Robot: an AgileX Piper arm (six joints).
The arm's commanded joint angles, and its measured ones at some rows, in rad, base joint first. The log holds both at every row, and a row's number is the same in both.
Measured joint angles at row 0:
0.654 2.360 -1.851 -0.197 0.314 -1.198
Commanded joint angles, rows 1 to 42:
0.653 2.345 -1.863 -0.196 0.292 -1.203
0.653 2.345 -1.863 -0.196 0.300 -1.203
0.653 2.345 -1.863 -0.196 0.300 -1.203
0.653 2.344 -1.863 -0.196 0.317 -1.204
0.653 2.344 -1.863 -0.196 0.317 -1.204
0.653 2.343 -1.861 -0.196 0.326 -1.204
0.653 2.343 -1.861 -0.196 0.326 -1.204
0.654 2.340 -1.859 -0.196 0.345 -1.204
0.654 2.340 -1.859 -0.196 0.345 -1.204
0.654 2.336 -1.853 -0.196 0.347 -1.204
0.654 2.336 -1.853 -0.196 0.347 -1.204
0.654 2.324 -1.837 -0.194 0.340 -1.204
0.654 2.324 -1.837 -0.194 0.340 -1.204
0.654 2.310 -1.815 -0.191 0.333 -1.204
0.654 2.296 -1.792 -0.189 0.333 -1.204
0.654 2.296 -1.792 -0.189 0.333 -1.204
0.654 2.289 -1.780 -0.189 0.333 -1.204
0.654 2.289 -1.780 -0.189 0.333 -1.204
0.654 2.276 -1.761 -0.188 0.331 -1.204
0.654 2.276 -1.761 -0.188 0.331 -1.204
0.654 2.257 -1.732 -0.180 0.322 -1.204
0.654 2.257 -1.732 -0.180 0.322 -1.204
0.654 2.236 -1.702 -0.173 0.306 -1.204
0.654 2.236 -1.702 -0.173 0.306 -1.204
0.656 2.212 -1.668 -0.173 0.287 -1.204
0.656 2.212 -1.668 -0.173 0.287 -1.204
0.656 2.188 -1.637 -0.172 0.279 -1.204
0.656 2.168 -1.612 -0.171 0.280 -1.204
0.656 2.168 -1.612 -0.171 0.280 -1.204
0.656 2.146 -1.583 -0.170 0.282 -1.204
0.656 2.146 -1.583 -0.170 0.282 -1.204
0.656 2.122 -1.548 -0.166 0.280 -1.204
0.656 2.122 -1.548 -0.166 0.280 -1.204
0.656 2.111 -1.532 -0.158 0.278 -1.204
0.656 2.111 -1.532 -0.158 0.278 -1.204
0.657 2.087 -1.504 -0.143 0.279 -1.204
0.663 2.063 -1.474 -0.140 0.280 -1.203
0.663 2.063 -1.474 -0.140 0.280 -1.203
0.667 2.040 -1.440 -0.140 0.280 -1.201
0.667 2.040 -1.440 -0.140 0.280 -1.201
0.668 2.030 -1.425 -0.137 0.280 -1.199
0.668 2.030 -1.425 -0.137 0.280 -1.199
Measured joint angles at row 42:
0.663 2.054 -1.446 -0.148 0.284 -1.198
